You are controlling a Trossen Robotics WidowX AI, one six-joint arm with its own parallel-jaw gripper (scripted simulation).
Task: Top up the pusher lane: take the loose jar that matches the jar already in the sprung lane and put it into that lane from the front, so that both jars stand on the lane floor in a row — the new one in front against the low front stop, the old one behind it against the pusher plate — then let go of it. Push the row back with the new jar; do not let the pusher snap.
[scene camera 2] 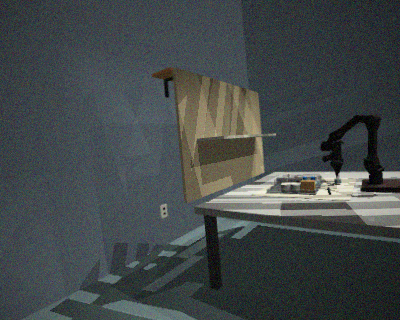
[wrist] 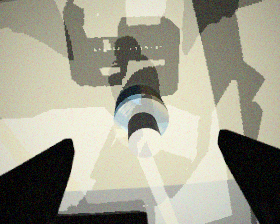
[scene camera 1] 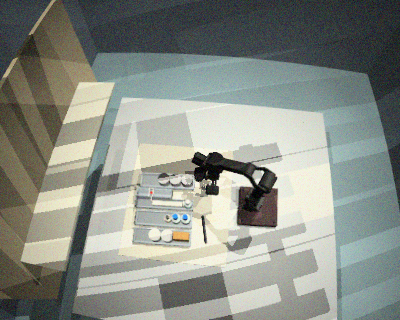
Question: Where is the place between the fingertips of the gripper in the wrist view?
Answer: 147,141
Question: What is the gripper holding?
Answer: Nothing.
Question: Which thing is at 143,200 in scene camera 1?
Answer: A sprung lane.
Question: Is the gripper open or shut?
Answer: Open.
